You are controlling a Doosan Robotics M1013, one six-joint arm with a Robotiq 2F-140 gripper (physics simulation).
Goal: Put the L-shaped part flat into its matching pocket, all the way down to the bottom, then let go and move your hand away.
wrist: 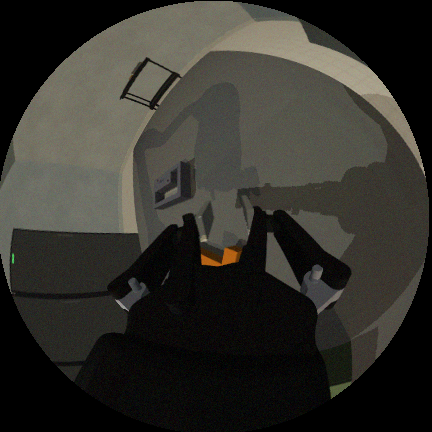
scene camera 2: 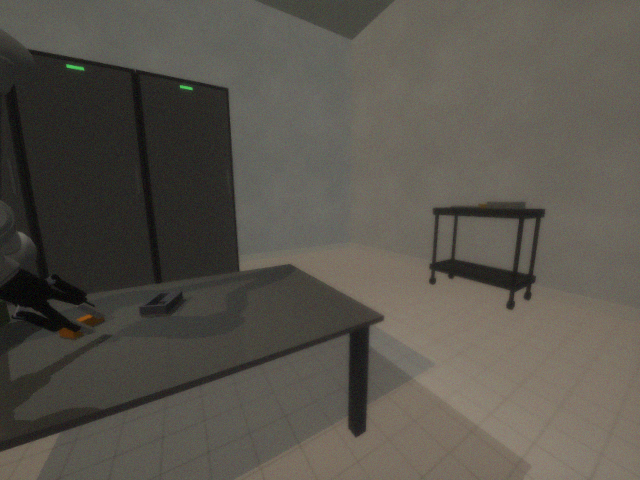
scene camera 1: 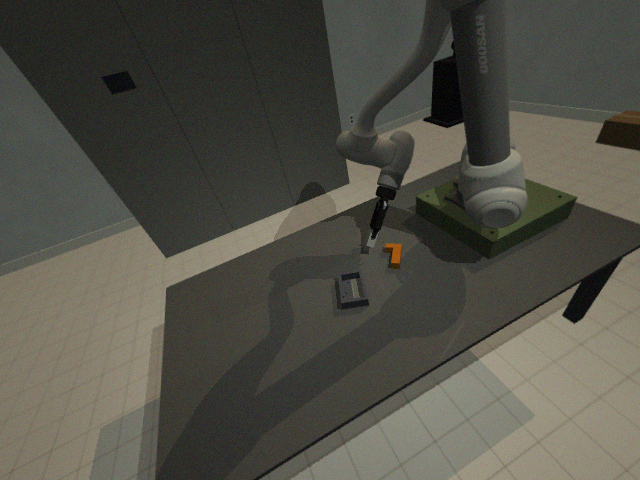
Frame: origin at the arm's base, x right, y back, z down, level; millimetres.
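Where they show: gripper, fingertip midpoint: (wrist: 226, 207) (scene camera 2: 97, 324) (scene camera 1: 368, 245).
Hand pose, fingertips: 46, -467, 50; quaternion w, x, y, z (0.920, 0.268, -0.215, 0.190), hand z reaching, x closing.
Each offset is from my fingertips to the top centre of the thing, as dx, dy, dz. Level surfaces: height alone.
The orange L-shaped part @(-78, +59, +10) (scene camera 1: 396, 255) (scene camera 2: 70, 333) (wrist: 231, 255) lies on the table; the gripper body hides some of it in the wrist view. The dark grey pocket block @(-153, -147, +3) (scene camera 1: 345, 297) (scene camera 2: 157, 310) (wrist: 186, 181) stands on the table to the left of the part in scene camera 1, with its pocket facing up. My gripper (scene camera 1: 371, 241) (scene camera 2: 92, 319) (wrist: 226, 207) has its fingers partly closed, with a gap and no part between the pads. The tips are low, beside the part. In scene camera 2 the fingers overlap the part and hide its middle.
The table @(dz +40) (scene camera 1: 206, 320) (scene camera 2: 289, 310) carries a green base block (scene camera 1: 542, 201) under the arm, at the right in scene camera 1. Dark cabinets (scene camera 1: 206, 129) (scene camera 2: 87, 180) stand behind the table. A black cart (scene camera 2: 454, 210) stands apart near the wall.
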